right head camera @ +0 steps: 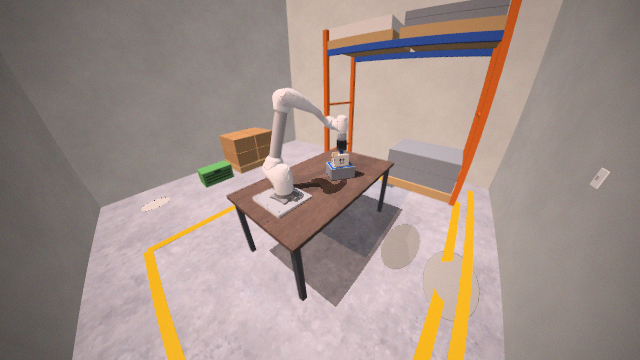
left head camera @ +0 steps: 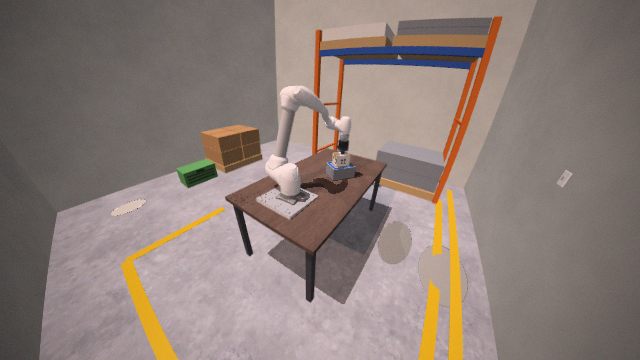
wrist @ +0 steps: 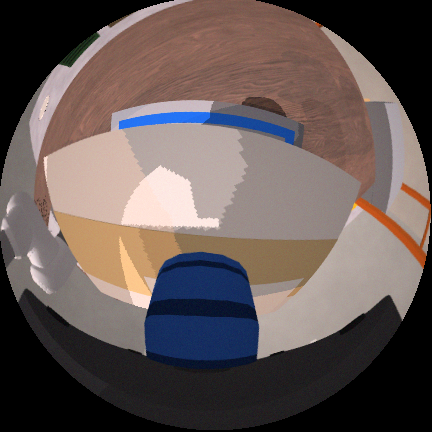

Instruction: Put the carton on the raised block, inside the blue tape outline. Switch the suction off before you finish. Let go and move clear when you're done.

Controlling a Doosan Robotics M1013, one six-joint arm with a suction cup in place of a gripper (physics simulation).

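The white carton with a tan tape band is upright at the grey raised block. My gripper, a dark blue suction cup, is on the carton's top and holds it. In the wrist view, the blue tape outline shows along the carton's far edge, with a grey rim of the block beyond it. The rest of the outline is hidden under the carton. Whether the carton's underside touches the block is too small to tell.
The block stands on the brown table, towards the end away from the robot's base plate. An orange and blue rack stands behind the table. Brown boxes and a green crate are on the floor.
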